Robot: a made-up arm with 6 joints.
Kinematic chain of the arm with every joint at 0, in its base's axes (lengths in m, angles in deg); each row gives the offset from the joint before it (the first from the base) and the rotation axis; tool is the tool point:
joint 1: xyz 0 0 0.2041 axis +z
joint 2: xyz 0 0.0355 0 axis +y
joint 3: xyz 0 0 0.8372 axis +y
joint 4: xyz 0 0 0.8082 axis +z
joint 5: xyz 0 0 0 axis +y
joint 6: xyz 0 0 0.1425 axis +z
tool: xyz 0 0 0
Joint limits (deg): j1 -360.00..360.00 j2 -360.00..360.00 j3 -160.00..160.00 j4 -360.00..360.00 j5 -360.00..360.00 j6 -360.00..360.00
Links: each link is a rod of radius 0.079 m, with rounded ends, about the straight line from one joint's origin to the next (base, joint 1, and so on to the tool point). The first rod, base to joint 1, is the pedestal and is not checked.
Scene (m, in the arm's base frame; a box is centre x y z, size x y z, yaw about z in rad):
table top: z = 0
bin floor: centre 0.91 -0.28 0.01 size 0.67 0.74 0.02 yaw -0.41
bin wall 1: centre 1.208 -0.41 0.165 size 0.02 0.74 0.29 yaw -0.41
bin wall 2: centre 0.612 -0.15 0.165 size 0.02 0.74 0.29 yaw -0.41
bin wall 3: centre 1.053 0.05 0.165 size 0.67 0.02 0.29 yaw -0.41
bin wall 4: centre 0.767 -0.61 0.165 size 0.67 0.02 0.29 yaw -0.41
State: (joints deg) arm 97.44 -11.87 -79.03 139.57 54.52 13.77
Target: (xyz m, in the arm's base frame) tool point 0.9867 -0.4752 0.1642
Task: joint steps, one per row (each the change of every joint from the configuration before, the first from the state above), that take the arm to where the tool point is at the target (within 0.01 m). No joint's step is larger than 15 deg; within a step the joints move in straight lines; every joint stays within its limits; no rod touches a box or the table.
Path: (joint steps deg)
1: 12.41 -1.63 -2.31 1.24 -0.34 0.00
2: 12.41 -1.62 -2.31 1.24 -0.34 0.00
3: 12.41 -1.63 -2.30 1.24 -0.34 0.00
4: 12.41 -1.63 -2.31 1.24 -0.34 0.00
5: 12.41 -1.62 -2.31 1.24 -0.34 0.00
6: -0.04 -9.16 -2.91 0.21 -0.54 0.00
7: -0.04 -9.16 -2.91 0.21 -0.53 0.00

